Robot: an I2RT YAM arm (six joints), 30 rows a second.
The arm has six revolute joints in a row. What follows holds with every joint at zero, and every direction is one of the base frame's. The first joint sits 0.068 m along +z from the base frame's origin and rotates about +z. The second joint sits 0.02 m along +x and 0.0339 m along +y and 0.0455 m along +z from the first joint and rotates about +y. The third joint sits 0.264 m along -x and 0.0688 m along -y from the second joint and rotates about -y. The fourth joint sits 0.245 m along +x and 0.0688 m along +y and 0.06 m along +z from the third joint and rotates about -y. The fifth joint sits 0.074 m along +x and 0.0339 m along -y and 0.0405 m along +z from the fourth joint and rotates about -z. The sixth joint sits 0.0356 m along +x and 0.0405 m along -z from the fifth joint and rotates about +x. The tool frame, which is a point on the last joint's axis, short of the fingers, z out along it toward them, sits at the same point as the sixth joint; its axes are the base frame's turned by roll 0, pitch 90 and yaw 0 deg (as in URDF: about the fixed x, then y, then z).
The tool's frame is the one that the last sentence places.
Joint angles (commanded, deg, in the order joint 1, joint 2, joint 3, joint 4, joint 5, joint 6), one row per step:
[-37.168, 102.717, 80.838, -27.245, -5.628, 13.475]
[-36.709, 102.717, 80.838, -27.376, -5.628, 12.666]
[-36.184, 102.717, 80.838, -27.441, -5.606, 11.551]
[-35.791, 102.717, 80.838, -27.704, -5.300, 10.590]
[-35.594, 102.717, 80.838, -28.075, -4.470, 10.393]
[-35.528, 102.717, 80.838, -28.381, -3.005, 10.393]
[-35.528, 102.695, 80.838, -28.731, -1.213, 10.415]
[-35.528, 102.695, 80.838, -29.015, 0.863, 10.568]
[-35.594, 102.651, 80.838, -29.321, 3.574, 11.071]
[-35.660, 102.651, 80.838, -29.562, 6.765, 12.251]
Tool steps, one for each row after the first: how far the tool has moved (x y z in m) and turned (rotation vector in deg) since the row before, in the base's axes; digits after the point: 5 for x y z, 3 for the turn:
[0.00175, 0.00269, -0.00016, -0.390, 0.358, 1.068]
[0.00206, 0.00301, -0.00008, -0.622, 0.404, 1.352]
[0.00118, 0.00229, -0.00034, -0.590, 0.641, 0.921]
[0.00007, 0.00100, -0.00049, -0.411, 0.731, -0.189]
[-0.00060, -0.00013, -0.00042, -0.736, 0.903, -0.874]
[-0.00109, -0.00059, -0.00031, -0.922, 1.062, -1.159]
[-0.00109, -0.00081, -0.00035, -1.064, 1.109, -1.433]
[-0.00173, -0.00139, -0.00003, -1.316, 1.239, -2.163]
[-0.00180, -0.00170, -0.00015, -1.347, 1.131, -2.980]

